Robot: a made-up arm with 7 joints. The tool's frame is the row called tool.
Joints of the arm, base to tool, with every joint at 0 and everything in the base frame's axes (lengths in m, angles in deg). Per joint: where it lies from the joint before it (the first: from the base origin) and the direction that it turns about. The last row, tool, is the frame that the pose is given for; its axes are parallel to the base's.
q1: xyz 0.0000 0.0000 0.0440 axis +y
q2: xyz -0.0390 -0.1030 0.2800 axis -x
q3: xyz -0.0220 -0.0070 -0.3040 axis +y
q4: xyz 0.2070 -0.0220 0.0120 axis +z
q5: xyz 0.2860 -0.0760 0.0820 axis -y
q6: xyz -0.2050 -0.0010 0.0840 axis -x
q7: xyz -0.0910 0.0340 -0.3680 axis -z
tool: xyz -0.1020 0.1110 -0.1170
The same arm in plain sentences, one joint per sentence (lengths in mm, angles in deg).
The arm has seven revolute joints in a row. What follows holds with every joint at zero, and every direction is one of the base frame's.
The first joint lies 44 mm along +z from the base frame's origin and turns about +y.
The second joint lies 39 mm along -x and 103 mm along -y and 280 mm along +z from the first joint and turns about -x.
The third joint lies 22 mm along -x and 7 mm along -y and 304 mm along -z from the second joint and turns about +y.
The fourth joint lies 207 mm along +x and 22 mm along -y and 12 mm along +z from the third joint and turns about +z.
The fifth joint lies 286 mm along +x and 76 mm along -y and 82 mm along +z from the fourth joint and turns about -y.
The sixth joint lies 205 mm along -x and 1 mm along -y and 84 mm along +z from the fifth joint and turns about -x.
The seventh joint lies 91 mm along -x and 34 mm along +y and 368 mm along -z from the sixth joint and turns about -z.
The tool frame, which is the frame that the pose is given for, lies 102 mm along -x and 111 mm along +y and 117 mm along -z from the seventh joint; its axes are parallel to the base frame's.

